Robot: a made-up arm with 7 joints.
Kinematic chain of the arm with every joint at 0, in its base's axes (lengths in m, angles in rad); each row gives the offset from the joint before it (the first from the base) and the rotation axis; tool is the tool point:
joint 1: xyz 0 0 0.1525 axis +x
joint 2: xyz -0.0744 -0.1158 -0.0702 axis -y
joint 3: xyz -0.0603 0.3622 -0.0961 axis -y
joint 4: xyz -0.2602 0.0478 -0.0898 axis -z
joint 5: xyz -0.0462 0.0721 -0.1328 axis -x
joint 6: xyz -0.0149 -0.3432 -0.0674 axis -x
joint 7: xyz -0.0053 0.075 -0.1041 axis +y
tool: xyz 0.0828 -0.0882 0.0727
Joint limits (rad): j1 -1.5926..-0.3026 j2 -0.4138..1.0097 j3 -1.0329..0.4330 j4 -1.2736..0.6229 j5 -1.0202..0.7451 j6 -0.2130..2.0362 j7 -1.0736..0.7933
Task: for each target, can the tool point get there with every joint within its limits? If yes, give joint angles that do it. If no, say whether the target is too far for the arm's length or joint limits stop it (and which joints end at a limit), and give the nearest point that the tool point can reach.
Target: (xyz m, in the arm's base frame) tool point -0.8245 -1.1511 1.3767
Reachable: no: too far | nearest point -0.4492 -0.6224 0.2079 | short by 1.337 m
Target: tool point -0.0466 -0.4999 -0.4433
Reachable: yes | joints -0.9675 0.4824 -0.1086 -0.6344 -0.7492 0.0715 0.0338
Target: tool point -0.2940 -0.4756 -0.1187
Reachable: yes | joints -1.1309 0.6364 -0.1010 0.2210 0.2335 1.3047 -0.8193
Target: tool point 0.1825 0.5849 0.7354
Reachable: no: joint limits stop it (at a limit: joint 2, joint 3, joint 4, joint 5, joint 7) | nearest point -0.2516 0.2579 0.4095 | short by 0.634 m
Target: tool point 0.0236 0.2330 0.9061
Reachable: no: joint limits stop it (at a limit: joint 1, joint 2, joint 3, joint 4, joint 5, joint 7) | nearest point -0.1828 0.0977 0.4080 | short by 0.556 m
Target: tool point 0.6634 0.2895 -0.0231
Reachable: no: joint limits stop it (at a limit: joint 1, joint 2, joint 3, joint 4, joint 7) | nearest point 0.5095 0.1764 -0.1477 | short by 0.228 m
